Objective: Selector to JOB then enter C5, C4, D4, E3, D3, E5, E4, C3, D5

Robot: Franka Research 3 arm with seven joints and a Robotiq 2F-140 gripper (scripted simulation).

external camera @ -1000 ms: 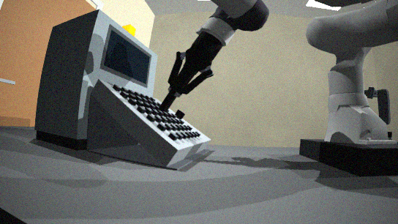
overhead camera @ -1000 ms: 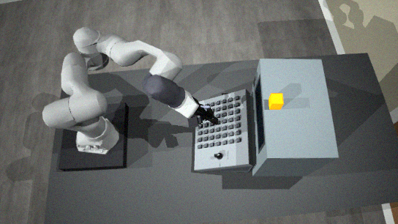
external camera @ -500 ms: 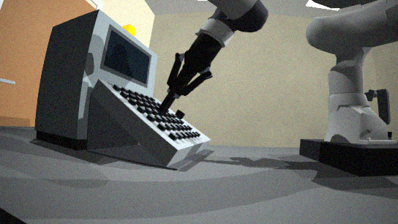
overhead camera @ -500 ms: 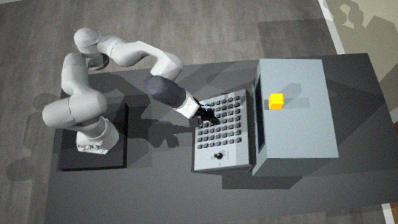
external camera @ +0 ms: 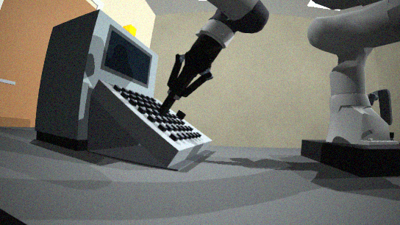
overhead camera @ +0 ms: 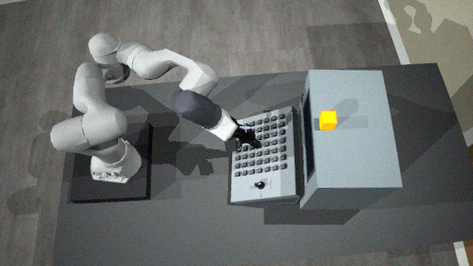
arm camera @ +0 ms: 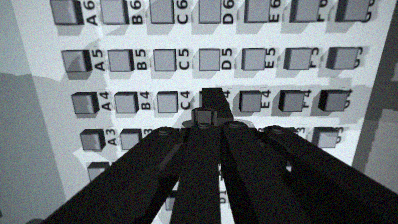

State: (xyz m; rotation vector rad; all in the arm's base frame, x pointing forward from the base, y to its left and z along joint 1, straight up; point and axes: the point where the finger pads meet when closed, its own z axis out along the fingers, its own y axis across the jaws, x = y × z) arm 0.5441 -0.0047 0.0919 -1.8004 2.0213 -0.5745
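Right now the E5 key is 1 cm behind my hand, 3 cm to the right of it and 5 cm below it. Also, from my hand: C6 key: 4 cm ahead, 7 cm to the right, 1 cm below; E6 key: 2 cm behind, 7 cm to the right, 5 cm below; D6 key: 1 cm ahead, 7 cm to the right, 3 cm below.
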